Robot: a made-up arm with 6 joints.
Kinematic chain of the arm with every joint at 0, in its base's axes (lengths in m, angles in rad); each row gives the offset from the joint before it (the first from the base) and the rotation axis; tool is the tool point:
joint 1: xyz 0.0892 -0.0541 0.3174 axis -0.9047 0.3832 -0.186
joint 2: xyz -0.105 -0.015 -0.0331 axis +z
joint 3: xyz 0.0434 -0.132 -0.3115 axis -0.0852 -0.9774 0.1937
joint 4: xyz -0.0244 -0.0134 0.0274 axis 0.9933 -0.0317 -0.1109
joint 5: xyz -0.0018 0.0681 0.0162 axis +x
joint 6: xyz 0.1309 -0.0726 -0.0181 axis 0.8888 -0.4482 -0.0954
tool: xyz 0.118 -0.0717 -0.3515
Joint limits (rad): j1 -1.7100..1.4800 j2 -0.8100..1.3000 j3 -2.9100..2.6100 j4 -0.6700..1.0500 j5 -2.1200..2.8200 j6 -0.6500..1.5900
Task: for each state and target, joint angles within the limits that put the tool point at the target. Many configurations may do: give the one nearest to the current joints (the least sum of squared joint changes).
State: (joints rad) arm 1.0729 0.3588 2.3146 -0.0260 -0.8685 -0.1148
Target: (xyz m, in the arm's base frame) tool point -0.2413 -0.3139 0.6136
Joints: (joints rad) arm 0.9171 -0.0737 2.4584 -0.2079 -1.0282 -0.0354
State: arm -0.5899 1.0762 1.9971 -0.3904 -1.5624 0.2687
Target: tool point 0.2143 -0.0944 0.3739
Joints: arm -0.5224 1.2909 1.8395 -0.1387 -1.2122 0.6906
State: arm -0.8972 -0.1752 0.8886 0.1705 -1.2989 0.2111
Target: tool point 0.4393 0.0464 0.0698
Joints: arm -1.7100 -0.3770 1.0893 0.3180 -1.1166 0.4557
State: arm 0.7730 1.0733 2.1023 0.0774 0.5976 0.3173
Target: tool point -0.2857 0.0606 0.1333
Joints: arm 0.6443 1.0425 2.0127 0.2011 1.0133 0.2012
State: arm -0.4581 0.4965 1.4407 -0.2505 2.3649 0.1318
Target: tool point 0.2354 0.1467 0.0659
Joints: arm 0.1475 -0.3604 1.1930 -0.6060 2.0379 0.4526
